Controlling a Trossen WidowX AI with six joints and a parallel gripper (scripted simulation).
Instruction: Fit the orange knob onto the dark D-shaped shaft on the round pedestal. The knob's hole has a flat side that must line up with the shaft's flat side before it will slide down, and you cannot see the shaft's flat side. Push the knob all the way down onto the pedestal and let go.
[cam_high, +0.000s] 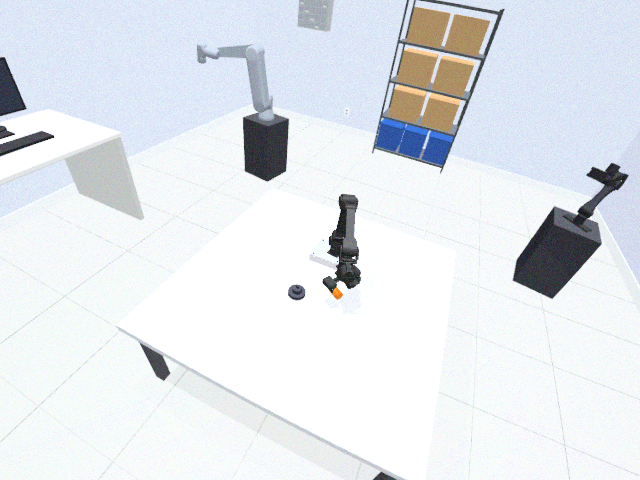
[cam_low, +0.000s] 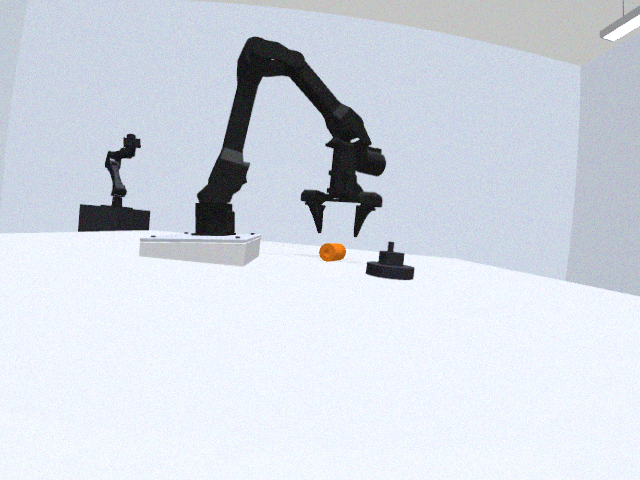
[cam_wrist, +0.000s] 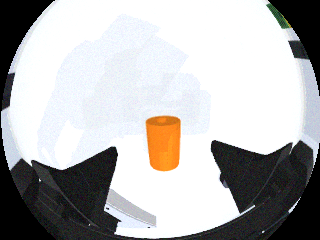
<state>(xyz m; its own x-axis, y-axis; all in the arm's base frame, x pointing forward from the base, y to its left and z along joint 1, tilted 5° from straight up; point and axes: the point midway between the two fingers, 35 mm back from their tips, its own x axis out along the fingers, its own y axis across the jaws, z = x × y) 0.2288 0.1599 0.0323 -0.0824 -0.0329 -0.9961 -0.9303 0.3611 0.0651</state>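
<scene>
The orange knob is 4 cm below my gripper tip and 1 cm to the right of it. From my gripper tip the other things lie so: round dark pedestal: 17 cm to the right, 11 cm ahead, 3 cm below.
</scene>
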